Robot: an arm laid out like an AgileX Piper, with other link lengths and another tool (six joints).
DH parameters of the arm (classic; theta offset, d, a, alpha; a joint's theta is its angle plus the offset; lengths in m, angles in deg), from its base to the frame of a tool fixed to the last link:
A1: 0 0.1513 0 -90
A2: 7.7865 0 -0.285 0
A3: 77.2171 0 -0.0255 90
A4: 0 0.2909 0 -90
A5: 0 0 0 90
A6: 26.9 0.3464 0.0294 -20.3
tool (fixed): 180 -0.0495 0 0
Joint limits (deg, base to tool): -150..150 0..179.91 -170..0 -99.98..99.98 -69.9..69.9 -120..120
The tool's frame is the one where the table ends.
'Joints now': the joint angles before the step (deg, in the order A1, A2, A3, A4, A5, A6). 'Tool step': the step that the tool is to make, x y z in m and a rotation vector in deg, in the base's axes. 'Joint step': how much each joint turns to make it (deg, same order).
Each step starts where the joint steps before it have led.
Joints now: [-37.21 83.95 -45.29 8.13 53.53 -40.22]
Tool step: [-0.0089 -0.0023 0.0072 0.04 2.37 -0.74]
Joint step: [-0.01 0.11 -1.65 -2.03 3.25 2.18]
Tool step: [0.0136 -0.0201 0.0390 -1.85 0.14 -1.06]
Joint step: [0.02 0.20 -8.60 -2.19 7.22 2.67]
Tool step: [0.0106 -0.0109 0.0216 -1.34 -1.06 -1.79]
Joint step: [-0.07 -0.01 -4.47 -0.65 2.71 2.12]
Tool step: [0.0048 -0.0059 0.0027 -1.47 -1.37 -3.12]
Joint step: [-0.01 -0.69 0.16 -0.64 -1.61 3.25]
